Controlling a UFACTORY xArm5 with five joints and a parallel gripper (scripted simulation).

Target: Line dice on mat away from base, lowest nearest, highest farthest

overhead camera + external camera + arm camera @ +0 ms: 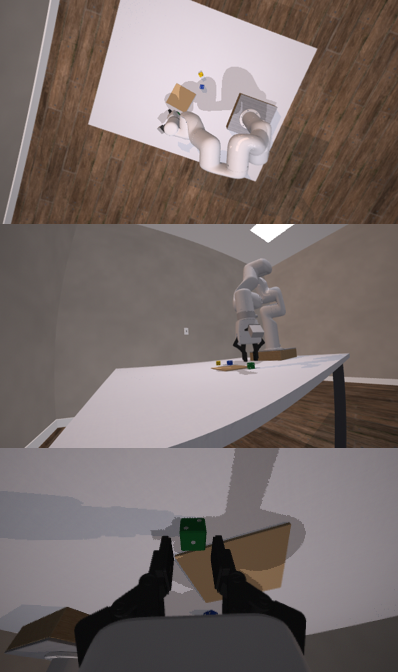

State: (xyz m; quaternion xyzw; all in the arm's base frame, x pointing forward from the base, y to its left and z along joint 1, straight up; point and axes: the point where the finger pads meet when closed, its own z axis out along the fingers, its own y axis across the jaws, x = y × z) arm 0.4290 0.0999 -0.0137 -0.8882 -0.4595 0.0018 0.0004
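My gripper is now 40 mm above the green die. The rest, counted from my hand: tan mat (10 mm ahead, 110 mm to the right, 50 mm below); then blue die (100 mm behind, 210 mm to the right, 40 mm below); then yellow die (80 mm behind, 280 mm to the right, 40 mm below).
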